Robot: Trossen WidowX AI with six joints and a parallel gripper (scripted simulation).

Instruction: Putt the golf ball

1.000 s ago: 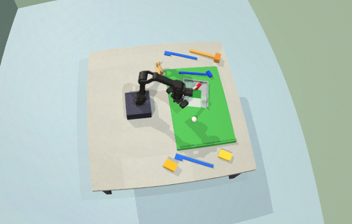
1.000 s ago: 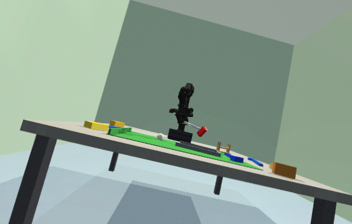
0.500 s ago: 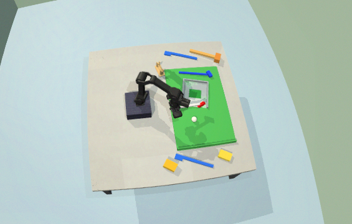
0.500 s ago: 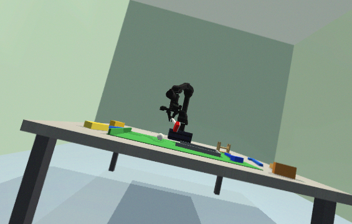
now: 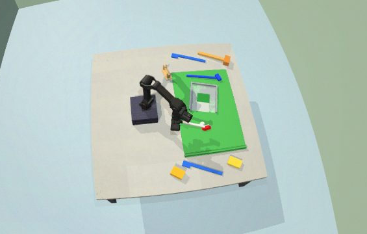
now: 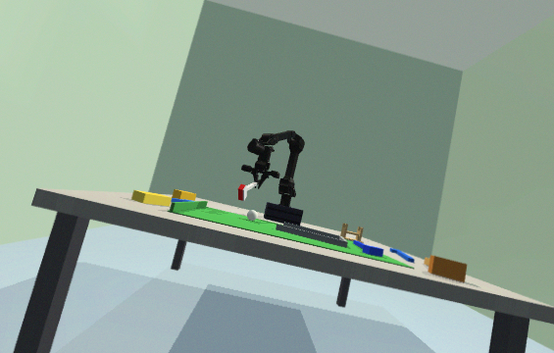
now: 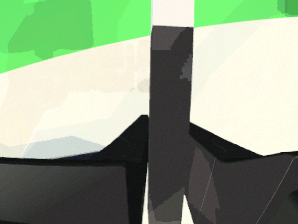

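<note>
The red putter is 110 mm ahead of my gripper tip and 30 mm to the right of it. Round my gripper tip: white golf ball: 220 mm ahead, 10 mm to the right, 120 mm below; then small wooden stand: 50 mm ahead, 500 mm to the left, 110 mm below; then green mat: 300 mm ahead, 120 mm to the left, 140 mm below.
</note>
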